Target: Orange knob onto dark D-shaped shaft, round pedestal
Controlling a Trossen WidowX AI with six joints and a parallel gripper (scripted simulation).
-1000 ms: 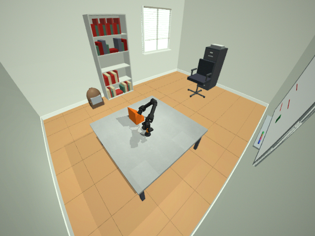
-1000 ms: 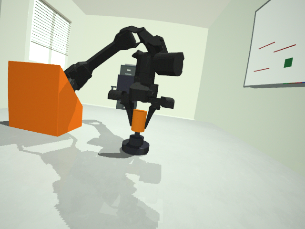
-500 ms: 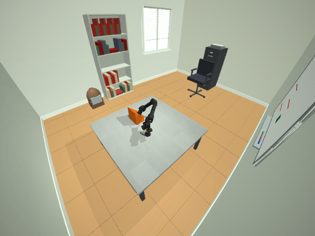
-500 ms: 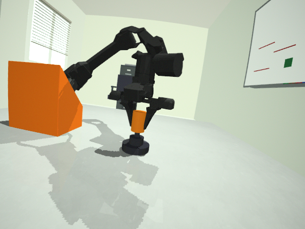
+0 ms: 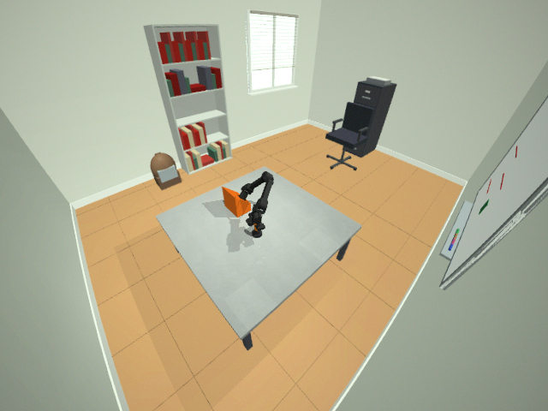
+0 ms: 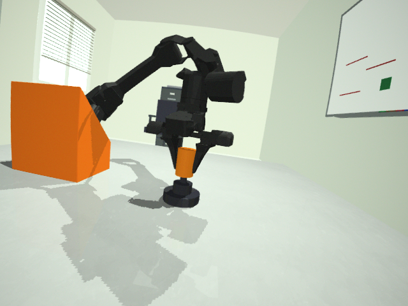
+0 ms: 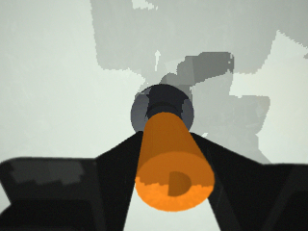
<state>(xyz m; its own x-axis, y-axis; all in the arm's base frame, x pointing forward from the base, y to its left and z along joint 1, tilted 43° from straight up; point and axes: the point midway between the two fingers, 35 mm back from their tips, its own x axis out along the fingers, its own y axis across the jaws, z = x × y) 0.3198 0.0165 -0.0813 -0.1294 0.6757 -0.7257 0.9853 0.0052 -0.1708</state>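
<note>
The knob lies 2 cm above my gripper tip. The rest, counted from my gripper tip: dark pedestal (4 cm below).
</note>
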